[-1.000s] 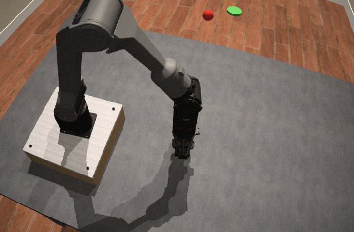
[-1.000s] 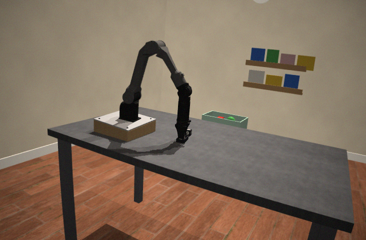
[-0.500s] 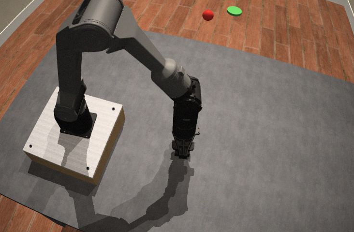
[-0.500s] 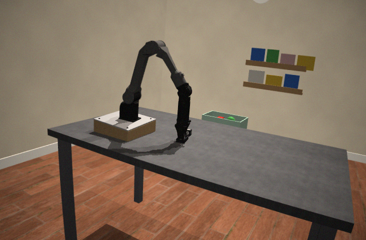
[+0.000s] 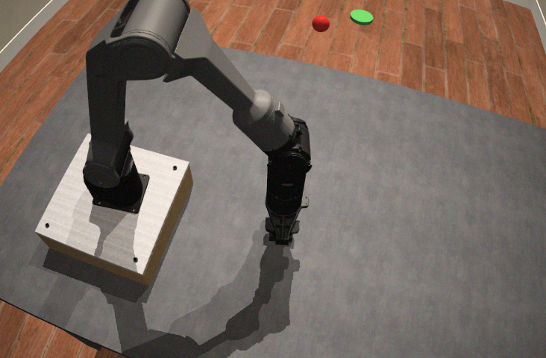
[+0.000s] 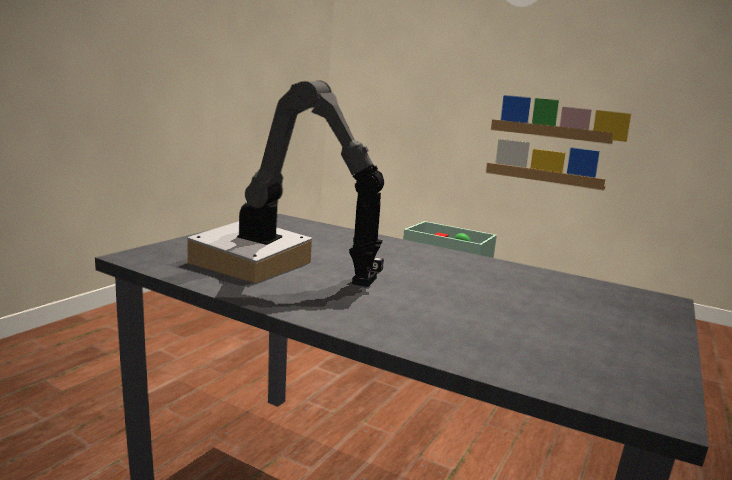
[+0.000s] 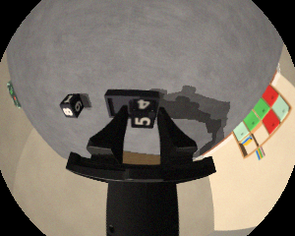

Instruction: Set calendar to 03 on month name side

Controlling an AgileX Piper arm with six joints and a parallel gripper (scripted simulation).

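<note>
Now: the black cube right at my hand. Round my hand: dark tray 2 cm to the left, 2 cm below.
</note>
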